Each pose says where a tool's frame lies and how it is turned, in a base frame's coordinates. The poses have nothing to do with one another.
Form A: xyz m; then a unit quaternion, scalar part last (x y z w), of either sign.
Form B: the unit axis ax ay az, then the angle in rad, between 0 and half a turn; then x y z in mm. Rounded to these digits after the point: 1 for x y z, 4 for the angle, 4 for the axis.
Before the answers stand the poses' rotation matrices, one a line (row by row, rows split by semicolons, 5 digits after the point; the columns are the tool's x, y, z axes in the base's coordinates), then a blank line. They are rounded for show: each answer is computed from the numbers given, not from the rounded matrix.
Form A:
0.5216 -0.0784 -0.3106 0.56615 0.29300 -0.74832 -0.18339
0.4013 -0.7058 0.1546 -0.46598 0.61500 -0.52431 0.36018
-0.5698 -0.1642 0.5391 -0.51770 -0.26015 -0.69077 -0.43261
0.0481 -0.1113 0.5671 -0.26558 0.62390 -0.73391 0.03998
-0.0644 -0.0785 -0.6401 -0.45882 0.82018 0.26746 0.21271
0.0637 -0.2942 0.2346 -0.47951 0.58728 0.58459 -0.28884
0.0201 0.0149 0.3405 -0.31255 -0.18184 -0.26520 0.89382
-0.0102 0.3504 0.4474 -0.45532 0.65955 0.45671 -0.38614
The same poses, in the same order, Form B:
-0.29168 0.05730 -0.95480; 0.60624 -0.76104 -0.23087; -0.73986 -0.64617 0.18724
-0.30626 -0.19546 0.93166; -0.95085 0.01592 -0.30923; 0.04561 -0.98058 -0.19073
-0.08968 -0.32831 0.94030; 0.86702 -0.49034 -0.08852; 0.49013 0.80733 0.32862
-0.85574 -0.27271 0.43971; -0.39007 -0.21831 -0.89453; 0.33993 -0.93700 0.08044
-0.48847 -0.86642 0.10349; -0.63885 0.43589 0.63393; -0.59436 0.24354 -0.76644
-0.37328 -0.22551 -0.89989; -0.90092 -0.14335 0.40963; -0.22137 0.96364 -0.14965
0.79321 0.58775 -0.15929; -0.36041 0.66396 0.65518; 0.49084 -0.46228 0.73849
-0.28717 -0.24790 -0.92525; -0.95331 0.16821 0.25081; 0.09346 0.95407 -0.28463

-0.5759 -0.2981 0.7612 2.7727 521.6 -78.4 -310.6
-0.4995 0.6592 -0.5620 2.4047 401.3 -705.8 154.6
0.5742 0.2885 0.7662 2.2468 -569.8 -164.2 539.1
-0.2658 0.6244 -0.7345 3.0616 48.1 -111.3 567.1
-0.4696 0.8394 0.2737 2.7129 -64.4 -78.5 -640.1
0.5009 -0.6134 -0.6106 2.5556 63.7 -294.2 234.6
-0.6970 -0.4055 -0.5914 0.9300 20.1 14.9 340.5
0.4936 -0.7150 -0.4951 2.3487 -10.2 350.4 447.4

